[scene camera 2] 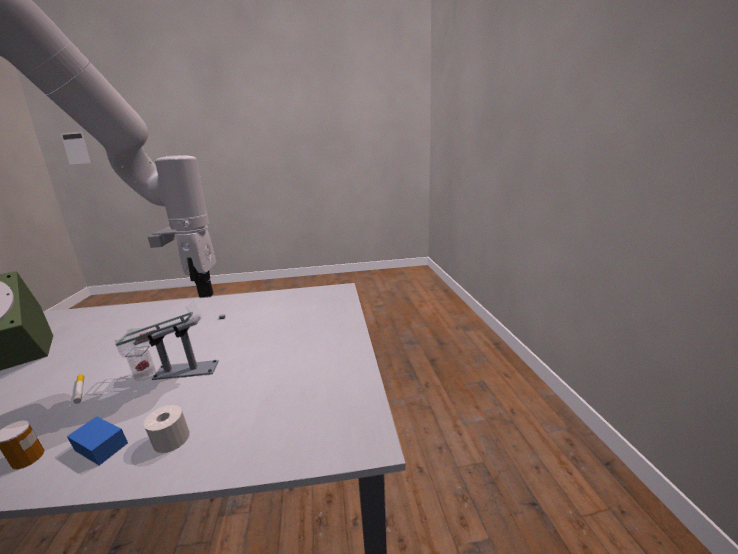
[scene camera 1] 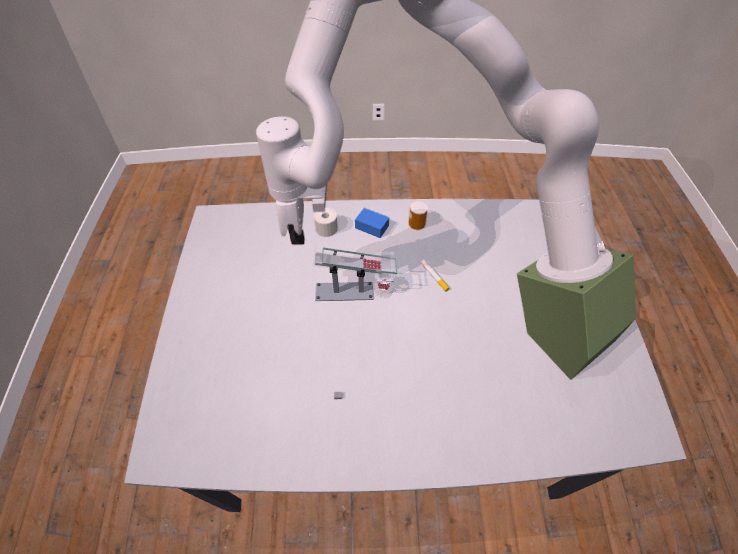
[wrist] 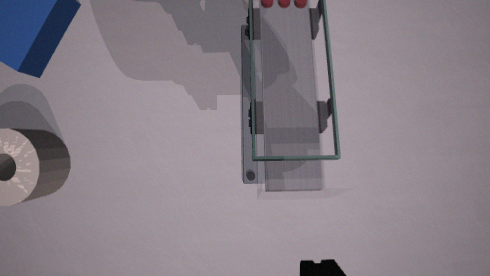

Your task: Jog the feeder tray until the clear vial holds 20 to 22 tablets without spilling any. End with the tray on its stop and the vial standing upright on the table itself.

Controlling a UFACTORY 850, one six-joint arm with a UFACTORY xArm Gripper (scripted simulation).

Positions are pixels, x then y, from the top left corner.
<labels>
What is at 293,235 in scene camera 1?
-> My gripper.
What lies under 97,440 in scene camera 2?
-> A blue block.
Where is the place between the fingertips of my gripper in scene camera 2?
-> At 206,296
</labels>
